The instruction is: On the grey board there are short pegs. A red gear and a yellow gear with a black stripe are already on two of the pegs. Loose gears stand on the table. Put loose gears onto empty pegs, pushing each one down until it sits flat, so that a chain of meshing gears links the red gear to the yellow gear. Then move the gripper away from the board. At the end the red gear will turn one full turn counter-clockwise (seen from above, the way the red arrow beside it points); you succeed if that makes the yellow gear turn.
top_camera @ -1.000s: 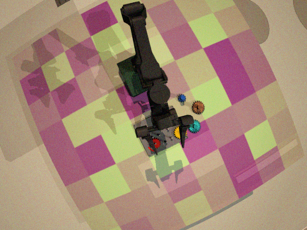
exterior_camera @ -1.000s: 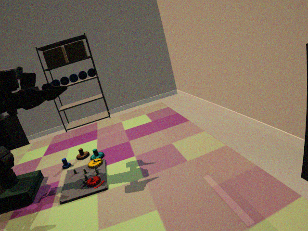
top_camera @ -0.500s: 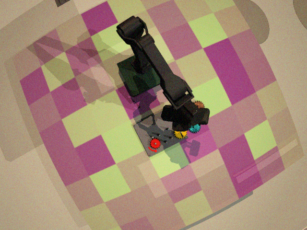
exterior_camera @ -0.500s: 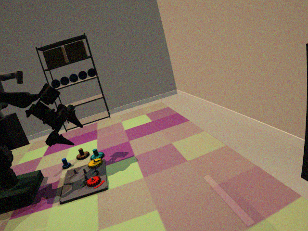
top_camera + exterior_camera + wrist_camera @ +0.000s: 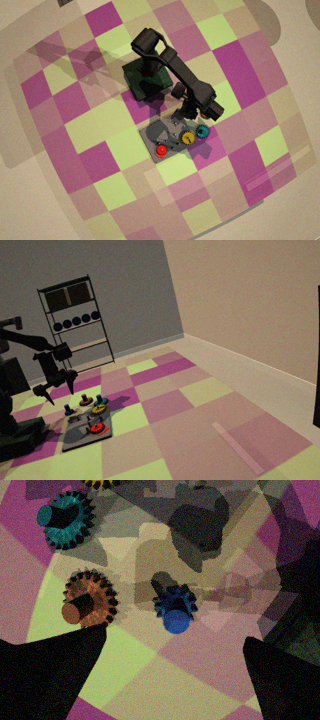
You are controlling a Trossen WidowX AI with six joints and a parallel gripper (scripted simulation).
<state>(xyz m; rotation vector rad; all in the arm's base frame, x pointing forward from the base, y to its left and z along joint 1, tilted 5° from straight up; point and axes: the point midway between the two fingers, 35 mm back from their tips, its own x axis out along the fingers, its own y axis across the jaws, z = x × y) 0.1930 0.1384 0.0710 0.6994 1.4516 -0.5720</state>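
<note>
The blue gear is 5 cm below my gripper tip. The rest, counted from my gripper tip: yellow gear (15 cm ahead, 5 cm to the right, 5 cm below); then brown gear (6 cm ahead, 7 cm to the left, 5 cm below); then teal gear (15 cm ahead, 2 cm to the left, 5 cm below).
</note>
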